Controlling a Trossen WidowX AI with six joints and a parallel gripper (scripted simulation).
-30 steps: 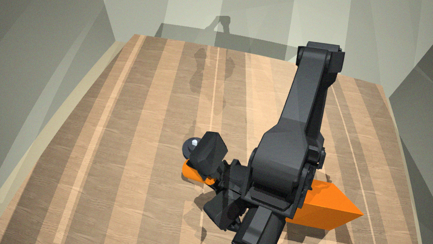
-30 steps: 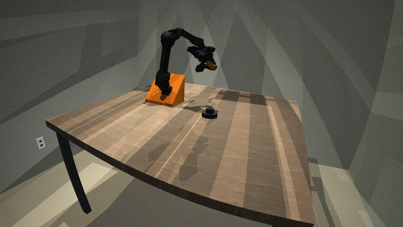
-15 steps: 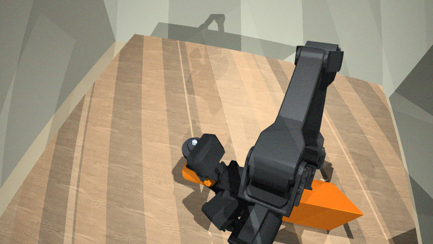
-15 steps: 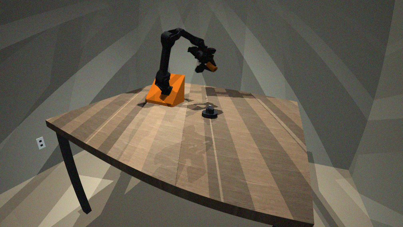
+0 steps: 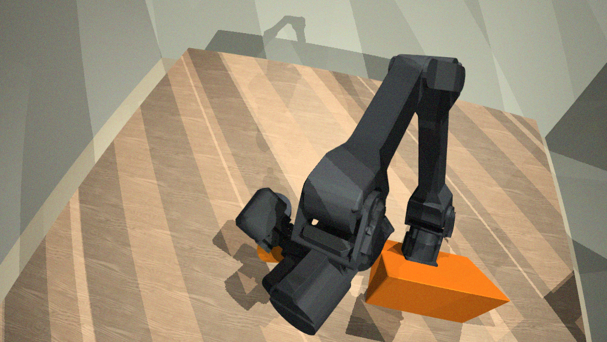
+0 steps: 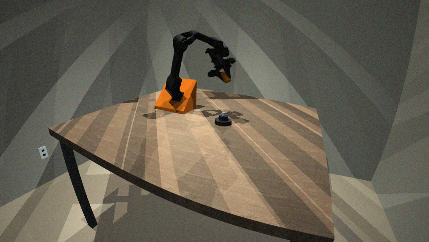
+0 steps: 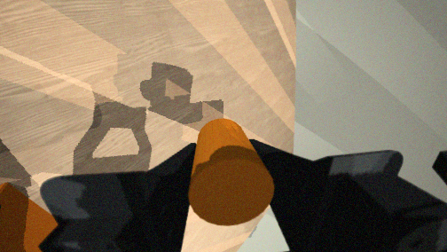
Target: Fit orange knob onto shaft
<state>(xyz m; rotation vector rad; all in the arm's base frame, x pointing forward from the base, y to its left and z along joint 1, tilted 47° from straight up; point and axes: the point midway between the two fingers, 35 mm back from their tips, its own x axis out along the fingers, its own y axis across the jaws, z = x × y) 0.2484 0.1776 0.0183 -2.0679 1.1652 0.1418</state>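
The orange knob is 2 cm behind my gripper tip, 1 cm to the left of it and 3 cm above it. Also, from my gripper tip: round pedestal: 6 cm ahead, 17 cm to the right, 17 cm below.
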